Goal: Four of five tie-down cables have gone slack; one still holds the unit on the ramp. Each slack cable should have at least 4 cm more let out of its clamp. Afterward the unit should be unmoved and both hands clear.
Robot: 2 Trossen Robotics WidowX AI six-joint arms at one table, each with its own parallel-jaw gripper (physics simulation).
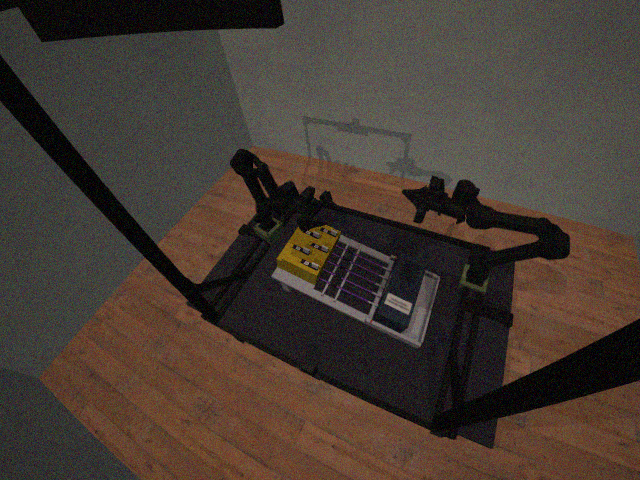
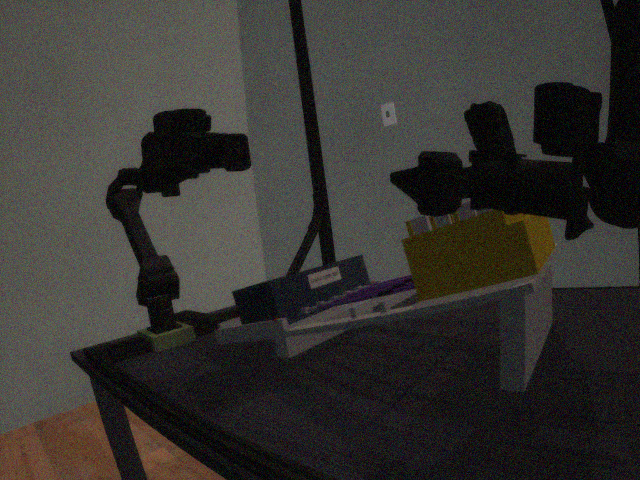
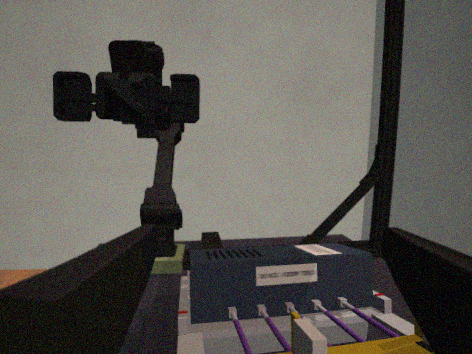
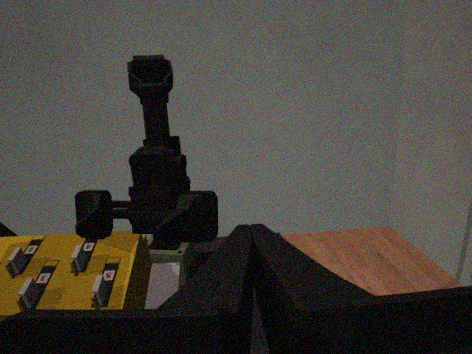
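A dark blue unit [image 1: 395,296] [image 2: 294,290] [image 3: 234,284] sits at the low end of a grey ramp [image 1: 430,305] [image 2: 461,297]. Several purple cables [image 1: 361,277] [image 2: 375,288] [image 3: 340,324] run from it up to a yellow clamp block [image 1: 294,257] [image 2: 470,257] [image 4: 80,291] with small grey clamp levers [image 1: 301,249] [image 4: 102,281]. My left gripper [image 1: 318,197] [image 2: 398,180] [image 4: 116,231] is open and empty, hovering just above the block's top. My right gripper [image 1: 413,196] [image 2: 244,152] [image 4: 249,236] is shut and empty, held high behind the ramp, away from the unit.
The ramp stands on a dark mat [image 1: 318,343] [image 2: 318,405] on a wooden table [image 1: 175,381] [image 4: 357,253]. Black frame bars [image 1: 137,238] [image 2: 310,143] [image 3: 389,123] rise around the mat. Green arm bases [image 1: 263,230] [image 1: 472,283] stand at its sides.
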